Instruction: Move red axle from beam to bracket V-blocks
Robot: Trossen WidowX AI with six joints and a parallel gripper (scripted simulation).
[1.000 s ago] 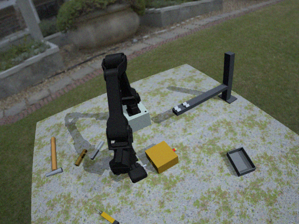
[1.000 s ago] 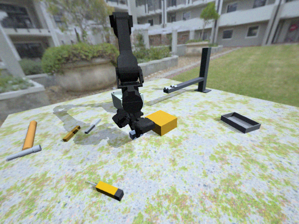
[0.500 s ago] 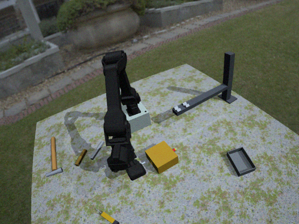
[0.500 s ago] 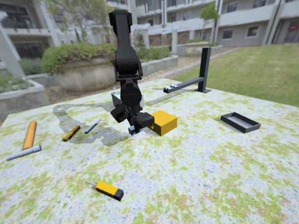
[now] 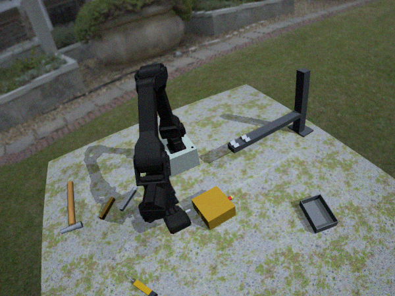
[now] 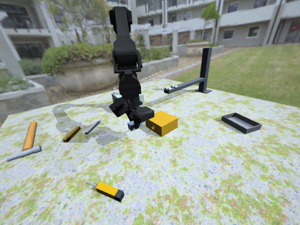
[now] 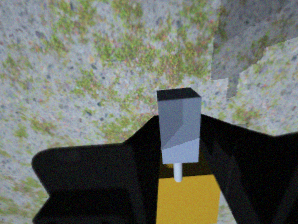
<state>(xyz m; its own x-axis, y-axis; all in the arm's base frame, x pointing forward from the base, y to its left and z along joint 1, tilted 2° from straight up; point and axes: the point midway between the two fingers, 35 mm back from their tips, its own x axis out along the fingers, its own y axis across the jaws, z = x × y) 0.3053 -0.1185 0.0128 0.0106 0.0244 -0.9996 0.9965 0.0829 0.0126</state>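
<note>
The yellow beam is 10 mm behind my gripper tip, 130 mm to the left of it and 40 mm below it. From my gripper tip the other things lie so: yellow-and-black tool 140 mm ahead, 170 mm to the right, 50 mm below; grey bar 220 mm behind, 130 mm to the right, 60 mm below; grey block tool 20 mm to the left, 10 mm above.
</note>
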